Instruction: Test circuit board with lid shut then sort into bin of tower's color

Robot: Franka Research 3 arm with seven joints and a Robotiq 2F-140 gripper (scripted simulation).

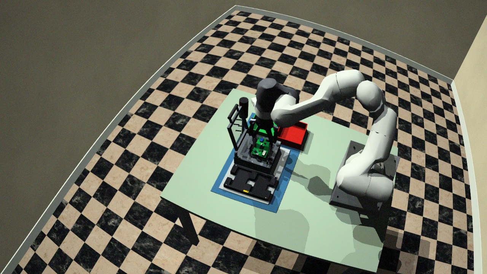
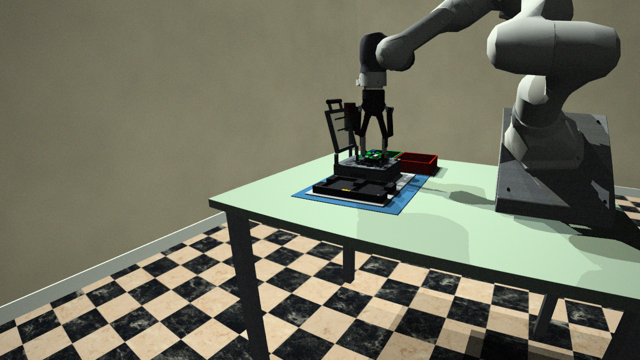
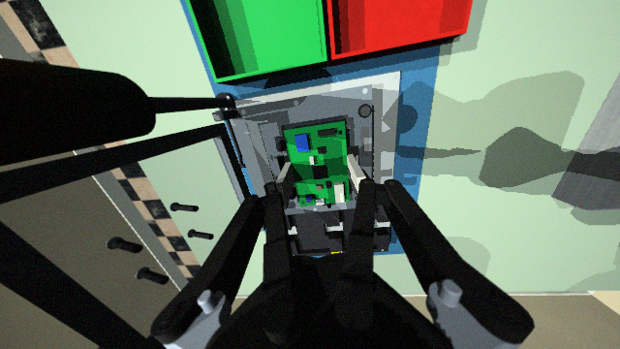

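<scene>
My gripper is now 20 mm above the green circuit board. Round my hand: tester plate (10 mm ahead, 10 mm to the left, 40 mm below); tester lid (130 mm ahead, 80 mm above); green bin (50 mm ahead, 200 mm to the right, 90 mm below).
</scene>
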